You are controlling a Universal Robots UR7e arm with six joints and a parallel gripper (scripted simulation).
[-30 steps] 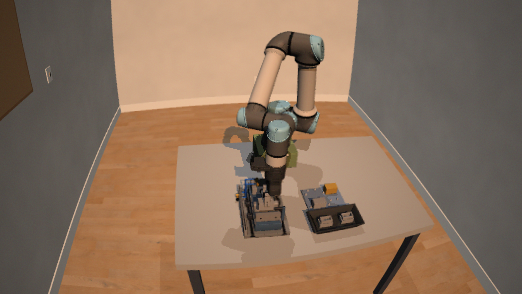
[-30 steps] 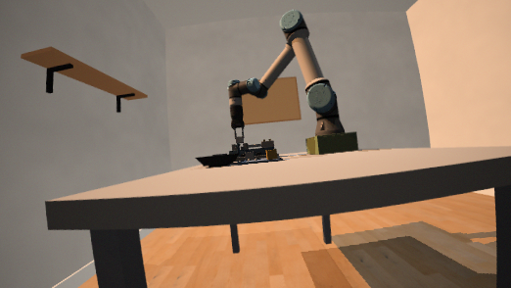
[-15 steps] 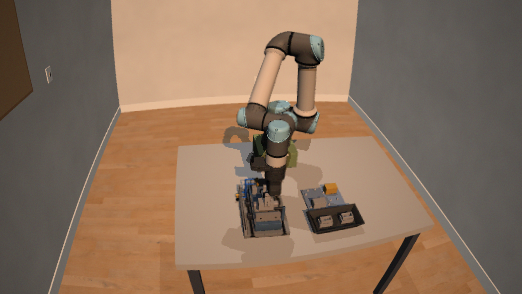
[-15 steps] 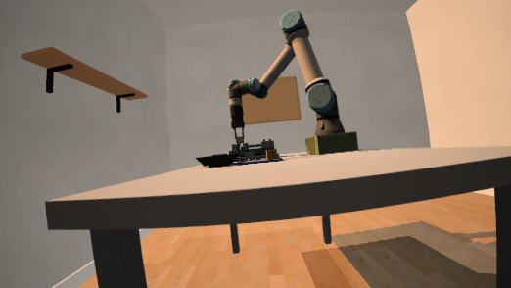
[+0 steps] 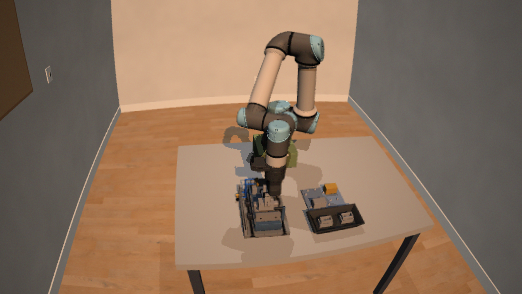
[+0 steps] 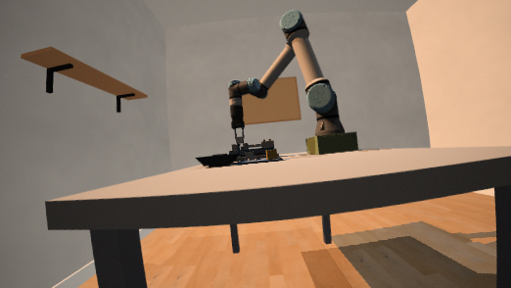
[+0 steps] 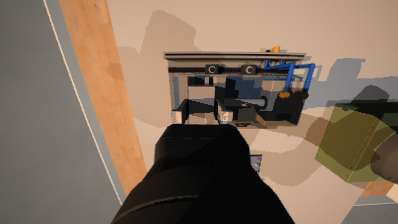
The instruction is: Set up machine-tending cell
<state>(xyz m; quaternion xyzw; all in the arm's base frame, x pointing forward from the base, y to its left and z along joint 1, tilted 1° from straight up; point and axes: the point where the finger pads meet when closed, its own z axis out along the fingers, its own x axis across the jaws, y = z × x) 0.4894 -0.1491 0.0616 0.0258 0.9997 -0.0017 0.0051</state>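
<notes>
Right now the vise is 11 cm below my hand, 7 cm behind it and 1 cm to the left of it. Also, from my hand: brass blank 35 cm to the left, 15 cm behind, 12 cm below.
</notes>
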